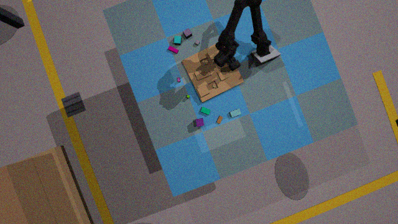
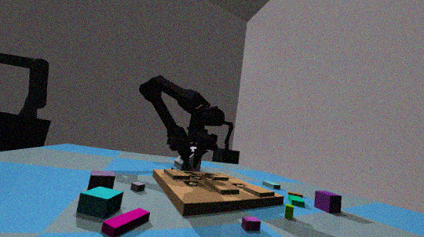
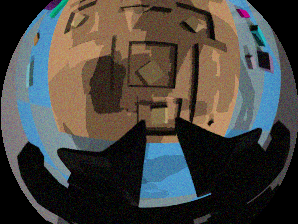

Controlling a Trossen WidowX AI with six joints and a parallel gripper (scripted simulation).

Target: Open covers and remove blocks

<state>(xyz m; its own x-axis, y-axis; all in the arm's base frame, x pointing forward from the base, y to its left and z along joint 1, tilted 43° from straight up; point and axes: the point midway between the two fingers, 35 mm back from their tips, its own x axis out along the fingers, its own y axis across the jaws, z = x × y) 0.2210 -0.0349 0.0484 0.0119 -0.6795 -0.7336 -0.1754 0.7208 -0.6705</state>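
Now: gripper tip 7 cm short of the pale teal block, 34 cm to the right of it and 3 cm above it. The rest, counted from my gripper tip: magenta block: 32 cm ahead, 3 cm below; then teal cube: 23 cm ahead, 23 cm to the right, 3 cm below; then grey block: 12 cm ahead, 17 cm to the right, 3 cm below.
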